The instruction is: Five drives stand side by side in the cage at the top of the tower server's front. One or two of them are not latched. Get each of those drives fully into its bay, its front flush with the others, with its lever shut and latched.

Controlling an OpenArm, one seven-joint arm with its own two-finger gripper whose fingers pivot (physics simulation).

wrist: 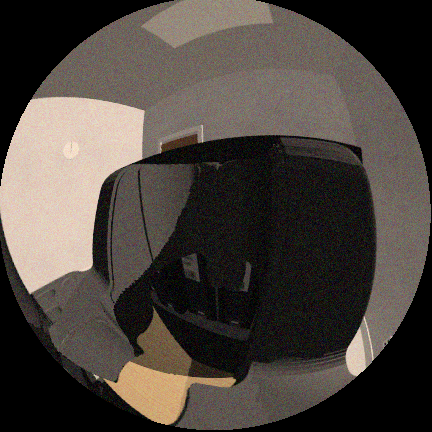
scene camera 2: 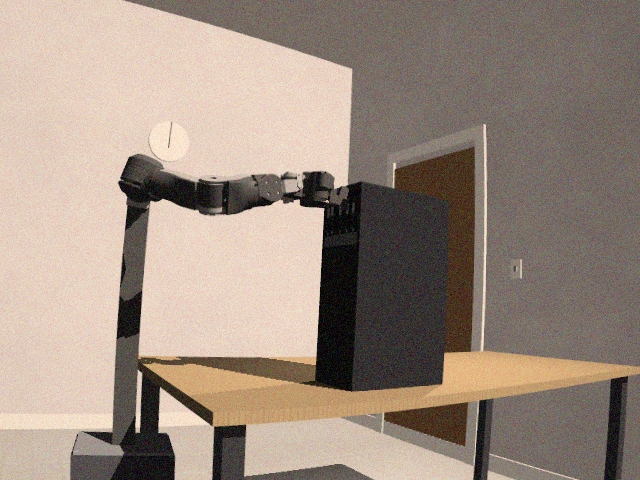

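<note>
The black tower server stands upright on the table. The drives stand side by side in the cage at the top of its front. In the wrist view, parts of some drive fronts with pale labels show below the fingers, and the rest are hidden. The levers are too dark to tell shut from open. My gripper is shut and empty, its tips at the upper part of the cage front. Contact with a drive or lever cannot be made out.
The wooden table bears the tower. The arm reaches level from its post at the left to the tower's front. A brown door and a light switch are on the wall behind.
</note>
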